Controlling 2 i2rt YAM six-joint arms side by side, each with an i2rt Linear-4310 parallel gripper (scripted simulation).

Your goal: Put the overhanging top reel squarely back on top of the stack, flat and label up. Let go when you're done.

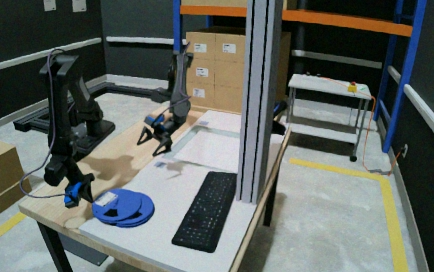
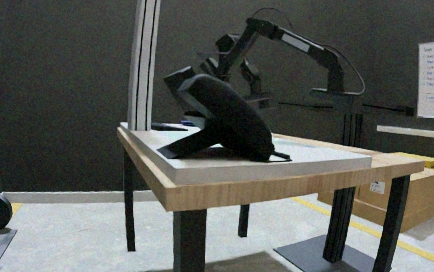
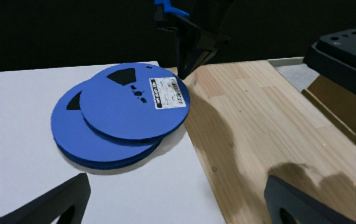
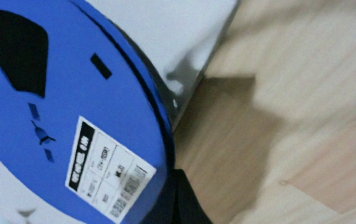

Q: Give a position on a grey-green frame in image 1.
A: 215,149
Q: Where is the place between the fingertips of the right gripper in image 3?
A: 180,78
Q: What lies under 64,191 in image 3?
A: The left gripper.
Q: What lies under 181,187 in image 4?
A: The right gripper.
